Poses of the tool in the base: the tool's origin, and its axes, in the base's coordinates. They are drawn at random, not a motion.
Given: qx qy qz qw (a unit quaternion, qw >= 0); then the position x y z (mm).
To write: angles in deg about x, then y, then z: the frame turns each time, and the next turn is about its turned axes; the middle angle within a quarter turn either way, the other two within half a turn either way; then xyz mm. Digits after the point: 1 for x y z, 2 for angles.
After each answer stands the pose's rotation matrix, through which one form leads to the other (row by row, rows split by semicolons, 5 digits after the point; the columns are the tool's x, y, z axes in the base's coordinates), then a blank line. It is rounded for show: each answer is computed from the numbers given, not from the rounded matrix.
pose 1, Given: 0.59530, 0.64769, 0.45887, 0.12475, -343.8, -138.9, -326.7
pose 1, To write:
-140.85, 45.07, -111.61, -343.8, -138.9, -326.7
-0.26012 0.65665 0.70792; 0.88562 -0.12988 0.44588; 0.38473 0.74293 -0.54776

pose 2, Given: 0.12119, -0.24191, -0.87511, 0.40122, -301.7, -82.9, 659.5
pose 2, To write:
-20.91, -23.97, -135.23, -301.7, -82.9, 659.5
-0.64867 0.64359 -0.40623; -0.76086 -0.56101 0.32615; -0.01799 0.52064 0.85359

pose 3, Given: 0.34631, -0.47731, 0.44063, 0.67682, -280.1, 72.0, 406.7
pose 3, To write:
71.10, -19.93, 80.45, -280.1, 72.0, 406.7
0.15604 -0.92705 -0.34092; 0.26586 0.37183 -0.88942; 0.95130 0.04815 0.30449

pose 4, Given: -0.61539, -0.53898, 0.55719, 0.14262, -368.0, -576.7, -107.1
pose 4, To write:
128.52, -57.09, -111.82, -368.0, -576.7, -107.1
-0.20191 0.50443 -0.83951; 0.82229 -0.37832 -0.42509; -0.53204 -0.77616 -0.33840

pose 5, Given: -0.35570, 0.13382, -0.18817, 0.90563, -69.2, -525.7, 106.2
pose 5, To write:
-39.87, 22.10, -15.37, -69.2, -525.7, 106.2
0.89337 0.24562 0.37625; -0.43602 0.67614 0.59390; -0.10852 -0.69462 0.71114

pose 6, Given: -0.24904, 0.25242, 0.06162, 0.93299, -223.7, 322.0, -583.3
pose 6, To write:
-33.52, 26.12, 15.55, -223.7, 322.0, -583.3
0.86497 -0.24071 0.44032; -0.01074 0.86836 0.49581; -0.50170 -0.43359 0.74853

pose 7, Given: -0.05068, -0.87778, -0.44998, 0.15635, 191.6, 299.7, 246.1
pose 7, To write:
-124.13, -13.23, -166.35, 191.6, 299.7, 246.1
-0.94597 0.22968 -0.22887; -0.05174 0.58990 0.80582; 0.32009 0.77412 -0.54614

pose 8, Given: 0.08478, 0.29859, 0.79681, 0.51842, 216.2, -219.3, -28.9
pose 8, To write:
-25.67, 26.40, 120.02, 216.2, -219.3, -28.9
-0.44811 -0.77553 0.44469; 0.87679 -0.28418 0.38793; -0.17448 0.56374 0.80731

